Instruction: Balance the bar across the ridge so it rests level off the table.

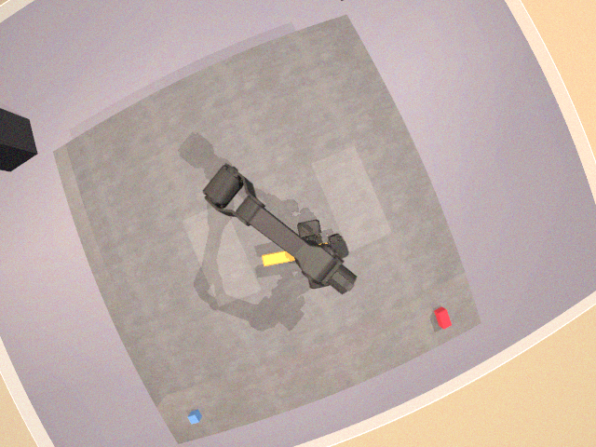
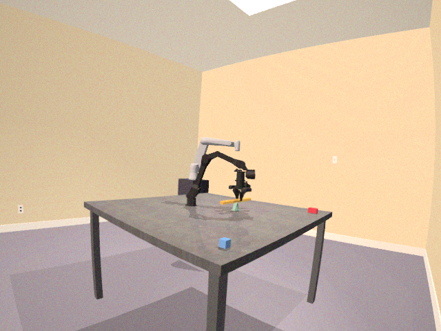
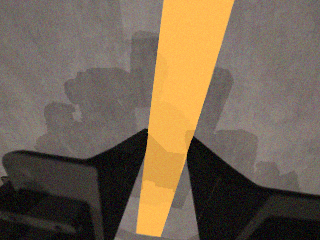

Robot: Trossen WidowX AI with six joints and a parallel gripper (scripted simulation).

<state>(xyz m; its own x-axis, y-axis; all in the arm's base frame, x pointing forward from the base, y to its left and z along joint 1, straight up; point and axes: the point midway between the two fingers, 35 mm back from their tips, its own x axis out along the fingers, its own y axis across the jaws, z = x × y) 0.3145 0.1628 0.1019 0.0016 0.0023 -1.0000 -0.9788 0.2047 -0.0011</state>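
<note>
Now: the orange bar 1 cm behind my gripper tip and 3 cm to the right of it. Round my gripper tip: small blue cube 43 cm ahead, 66 cm to the right, 5 cm below; red block 43 cm ahead, 34 cm to the left, 5 cm below.
</note>
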